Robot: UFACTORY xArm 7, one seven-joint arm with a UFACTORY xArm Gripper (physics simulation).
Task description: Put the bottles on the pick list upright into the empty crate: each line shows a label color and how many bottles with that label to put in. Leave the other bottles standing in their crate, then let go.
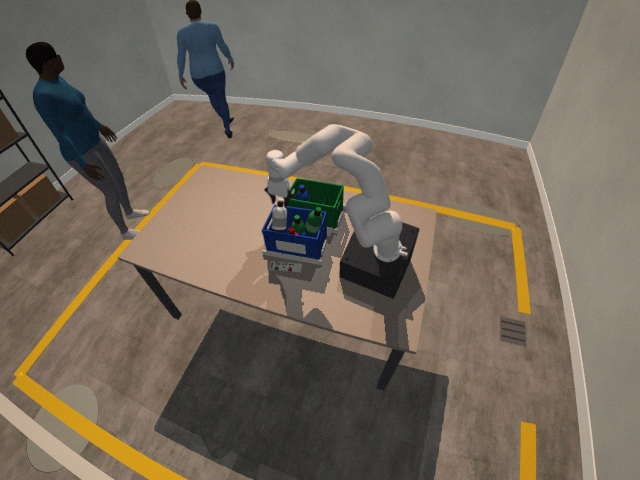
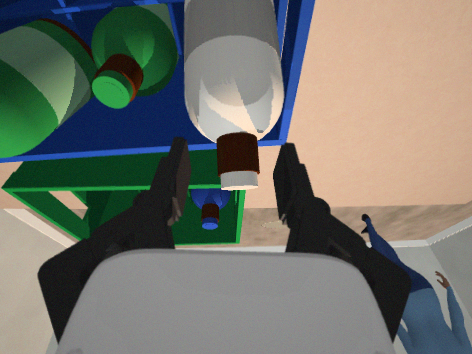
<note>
I see my gripper, a blue bottle and a white bottle.
</note>
